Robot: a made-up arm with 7 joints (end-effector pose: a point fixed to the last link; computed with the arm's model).
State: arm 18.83 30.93 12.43 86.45 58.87 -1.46 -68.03
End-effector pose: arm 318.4 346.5 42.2 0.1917 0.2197 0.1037 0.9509
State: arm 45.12 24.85 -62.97 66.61 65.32 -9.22 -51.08
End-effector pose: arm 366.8 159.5 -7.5 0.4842 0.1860 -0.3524 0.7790
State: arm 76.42 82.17 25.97 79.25 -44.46 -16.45 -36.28
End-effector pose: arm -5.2 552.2 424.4 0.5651 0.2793 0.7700 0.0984
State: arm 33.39 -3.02 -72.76 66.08 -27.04 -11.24 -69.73
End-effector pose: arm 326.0 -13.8 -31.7 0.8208 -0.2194 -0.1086 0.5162
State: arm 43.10 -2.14 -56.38 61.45 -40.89 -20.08 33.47
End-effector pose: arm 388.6 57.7 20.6 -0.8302 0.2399 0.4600 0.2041
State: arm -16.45 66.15 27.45 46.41 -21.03 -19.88 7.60
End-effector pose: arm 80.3 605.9 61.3 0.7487 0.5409 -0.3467 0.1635
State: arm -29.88 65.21 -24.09 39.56 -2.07 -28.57 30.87
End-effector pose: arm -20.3 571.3 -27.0 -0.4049 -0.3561 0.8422 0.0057
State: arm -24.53 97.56 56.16 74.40 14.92 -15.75 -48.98
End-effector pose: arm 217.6 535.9 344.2 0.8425 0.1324 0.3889 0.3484
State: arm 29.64 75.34 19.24 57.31 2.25 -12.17 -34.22
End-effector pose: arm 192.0 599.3 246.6 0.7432 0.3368 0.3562 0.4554
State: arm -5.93 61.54 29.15 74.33 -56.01 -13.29 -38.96
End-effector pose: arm 173.4 561.8 141.5 -0.9024 -0.3910 -0.1780 0.0338
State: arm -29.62 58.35 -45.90 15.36 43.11 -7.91 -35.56
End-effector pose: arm -103.9 544.3 -45.2 0.4664 0.8259 -0.3052 0.0848
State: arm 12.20 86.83 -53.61 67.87 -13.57 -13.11 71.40
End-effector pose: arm 155.1 566.6 130.3 -0.2471 -0.3213 0.8659 0.2932
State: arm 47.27 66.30 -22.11 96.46 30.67 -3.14 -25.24
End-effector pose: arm 311.2 406.8 228.4 0.8413 -0.0106 -0.0197 0.5401
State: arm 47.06 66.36 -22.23 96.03 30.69 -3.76 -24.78
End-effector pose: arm 311.7 408.0 226.6 0.8423 -0.0114 -0.0231 0.5384
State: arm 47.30 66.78 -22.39 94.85 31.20 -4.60 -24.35
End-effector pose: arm 311.7 412.3 227.2 0.8414 -0.0093 -0.0222 0.5398
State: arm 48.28 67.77 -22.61 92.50 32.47 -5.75 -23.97
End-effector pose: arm 310.6 421.7 231.8 0.8374 -0.0026 -0.0139 0.5464
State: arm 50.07 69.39 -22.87 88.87 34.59 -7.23 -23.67
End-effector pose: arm 307.3 436.6 240.9 0.8290 0.0087 0.0041 0.5591
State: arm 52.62 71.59 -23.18 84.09 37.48 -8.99 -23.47
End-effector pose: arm 300.5 456.7 254.1 0.8152 0.0231 0.0334 0.5778
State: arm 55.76 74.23 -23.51 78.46 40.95 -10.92 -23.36
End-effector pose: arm 288.9 480.3 270.3 0.7949 0.0382 0.0739 0.6010
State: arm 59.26 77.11 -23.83 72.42 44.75 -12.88 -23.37
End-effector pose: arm 272.1 505.4 287.8 0.7680 0.0514 0.1240 0.6262
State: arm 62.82 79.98 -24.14 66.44 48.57 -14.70 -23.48
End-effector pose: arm 251.1 529.3 304.0 0.7355 0.0612 0.1788 0.6507
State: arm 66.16 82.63 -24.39 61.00 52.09 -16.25 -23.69
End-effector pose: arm 228.1 550.1 317.4 0.7002 0.0668 0.2332 0.6715
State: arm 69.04 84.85 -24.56 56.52 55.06 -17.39 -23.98
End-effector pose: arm 206.4 566.4 327.4 0.6660 0.0689 0.2809 0.6876
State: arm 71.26 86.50 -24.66 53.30 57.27 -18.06 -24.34
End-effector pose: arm 188.8 577.5 334.0 0.6373 0.0689 0.3174 0.6988
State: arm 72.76 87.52 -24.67 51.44 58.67 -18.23 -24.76
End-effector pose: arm 177.2 583.7 338.1 0.6168 0.0679 0.3407 0.7063
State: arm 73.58 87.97 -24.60 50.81 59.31 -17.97 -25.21
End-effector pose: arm 171.7 585.8 340.6 0.6054 0.0671 0.3516 0.7109
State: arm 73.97 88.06 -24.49 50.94 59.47 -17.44 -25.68
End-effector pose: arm 170.1 585.6 342.2 0.5999 0.0667 0.3547 0.7141
